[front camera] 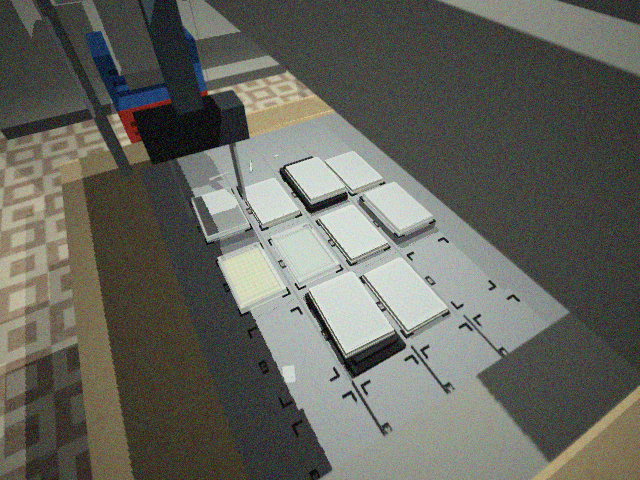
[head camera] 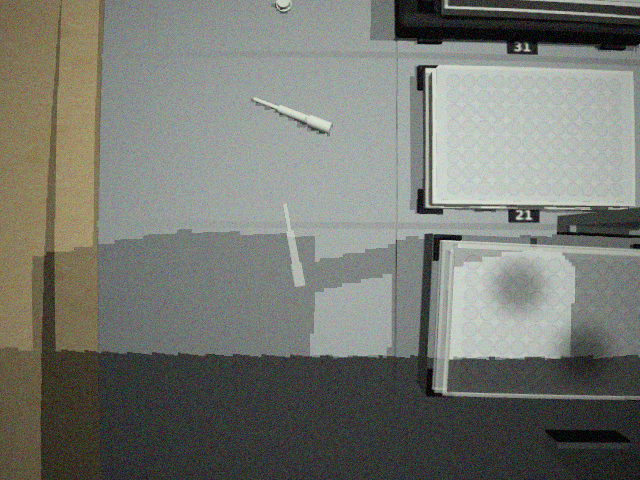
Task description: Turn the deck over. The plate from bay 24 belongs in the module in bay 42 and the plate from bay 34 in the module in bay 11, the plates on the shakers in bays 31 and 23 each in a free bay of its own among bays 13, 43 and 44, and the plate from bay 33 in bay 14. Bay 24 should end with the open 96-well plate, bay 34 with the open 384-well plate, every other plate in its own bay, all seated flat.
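Where they show: gripper, fingertip midpoint: [front camera: 216, 202] [head camera: 587, 334]; robot's base at its link origin: [front camera: 193, 209] [head camera: 420, 380].
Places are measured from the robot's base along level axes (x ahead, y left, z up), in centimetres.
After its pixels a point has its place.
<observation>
My gripper [head camera: 591, 330] @[x 6.7, y 4.2, z 5.5 cm] [front camera: 222, 208] @[x 6.7, y 4.2, z 5.5 cm] stands open over bay 11, one jaw on each long side of the plate [head camera: 511, 315] @[x 4.0, y 4.7, z 3.3 cm] [front camera: 222, 214] @[x 8.2, y 4.5, z 3.3 cm] there, with gaps to it. That plate lies partly in shadow; its right end is outside the head view. In the front view, a plate [front camera: 397, 206] @[x 23.4, y 36.0, z 3.3 cm] sits raised in bay 42. Plates top the dark shakers in bay 31 [front camera: 315, 178] @[x 7.7, y 25.7, z 3.6 cm] and bay 23 [front camera: 351, 312] @[x 39.5, y 14.8, z 3.7 cm]. A white plate [front camera: 405, 294] @[x 40.0, y 25.3, z 1.4 cm] lies in bay 33. The yellowish open plate [front camera: 252, 276] @[x 23.9, y 4.3, z 1.5 cm] is in bay 12, the pale open plate [front camera: 305, 253] @[x 23.8, y 14.8, z 1.4 cm] in bay 22. Bays 24 and 34 hold no plate.
Other white plates are in bay 21 [front camera: 271, 201] @[x 7.5, y 15.2, z 1.5 cm] [head camera: 532, 136] @[x 6.2, y 14.9, z 1.4 cm], bay 32 [front camera: 353, 232] @[x 23.6, y 25.5, z 1.4 cm] and bay 41 [front camera: 354, 170] @[x 7.1, y 36.3, z 1.4 cm]. Two loose white tips [head camera: 305, 118] @[x -7.3, y 16.1, z 0.6 cm] [head camera: 294, 258] @[x -7.9, y 7.6, z 0.6 cm] lie left of bays 21 and 11. Bays 13, 14, 43 and 44 show corner marks without plates.
</observation>
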